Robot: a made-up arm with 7 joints. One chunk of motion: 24 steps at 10 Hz.
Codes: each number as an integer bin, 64 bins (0 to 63) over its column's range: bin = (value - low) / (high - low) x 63, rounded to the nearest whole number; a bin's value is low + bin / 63 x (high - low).
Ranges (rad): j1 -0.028..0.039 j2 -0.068..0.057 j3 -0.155..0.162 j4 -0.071..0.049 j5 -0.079..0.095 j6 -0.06..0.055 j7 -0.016..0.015
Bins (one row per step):
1: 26 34 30 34 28 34 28
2: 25 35 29 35 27 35 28
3: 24 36 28 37 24 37 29
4: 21 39 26 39 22 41 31
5: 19 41 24 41 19 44 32
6: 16 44 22 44 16 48 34
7: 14 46 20 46 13 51 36
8: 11 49 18 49 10 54 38
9: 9 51 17 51 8 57 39
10: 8 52 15 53 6 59 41
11: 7 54 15 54 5 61 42
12: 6 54 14 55 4 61 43
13: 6 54 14 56 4 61 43
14: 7 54 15 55 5 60 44
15: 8 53 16 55 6 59 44
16: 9 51 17 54 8 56 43
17: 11 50 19 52 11 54 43
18: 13 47 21 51 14 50 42
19: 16 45 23 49 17 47 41
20: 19 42 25 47 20 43 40
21: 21 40 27 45 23 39 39
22: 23 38 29 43 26 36 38
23: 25 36 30 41 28 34 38
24: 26 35 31 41 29 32 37
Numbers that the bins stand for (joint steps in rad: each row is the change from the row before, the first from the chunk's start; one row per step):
1: -0.00035 -0.00054 -0.00405 -0.00624 -0.00167 0.00206 -0.00222
2: -0.00141 0.00144 -0.00908 -0.00433 -0.00443 0.00389 -0.00222
3: -0.00248 0.00343 -0.01411 -0.00052 -0.01271 0.00754 -0.00173
4: -0.00567 0.00938 -0.02417 0.00329 -0.01824 0.01484 -0.00075
5: -0.00779 0.01335 -0.03424 0.00710 -0.02652 0.02032 -0.00025
6: -0.01098 0.01930 -0.04430 0.01281 -0.03481 0.02762 0.00073
7: -0.01311 0.02327 -0.05437 0.01662 -0.04310 0.03310 0.00171
8: -0.01630 0.02922 -0.06443 0.02233 -0.05138 0.03857 0.00270
9: -0.01843 0.03319 -0.06946 0.02614 -0.05690 0.04405 0.00319
10: -0.01949 0.03517 -0.07952 0.02995 -0.06243 0.04770 0.00417
11: -0.02056 0.03914 -0.07952 0.03186 -0.06519 0.05135 0.00467
12: -0.02162 0.03914 -0.08456 0.03376 -0.06795 0.05135 0.00516
13: -0.02162 0.03914 -0.08456 0.03567 -0.06795 0.05135 0.00516
14: -0.02056 0.03914 -0.07952 0.03376 -0.06519 0.04952 0.00565
15: -0.01949 0.03716 -0.07449 0.03376 -0.06243 0.04770 0.00565
16: -0.01843 0.03319 -0.06946 0.03186 -0.05690 0.04222 0.00516
17: -0.01630 0.03121 -0.05940 0.02805 -0.04862 0.03857 0.00516
18: -0.01417 0.02525 -0.04933 0.02614 -0.04033 0.03127 0.00467
19: -0.01098 0.02129 -0.03927 0.02233 -0.03205 0.02579 0.00417
20: -0.00779 0.01533 -0.02921 0.01852 -0.02376 0.01849 0.00368
21: -0.00567 0.01137 -0.01914 0.01471 -0.01548 0.01119 0.00319
22: -0.00354 0.00740 -0.00908 0.01090 -0.00719 0.00571 0.00270
23: -0.00141 0.00343 -0.00405 0.00710 -0.00167 0.00206 0.00270
24: -0.00035 0.00144 0.00098 0.00710 0.00110 -0.00159 0.00221

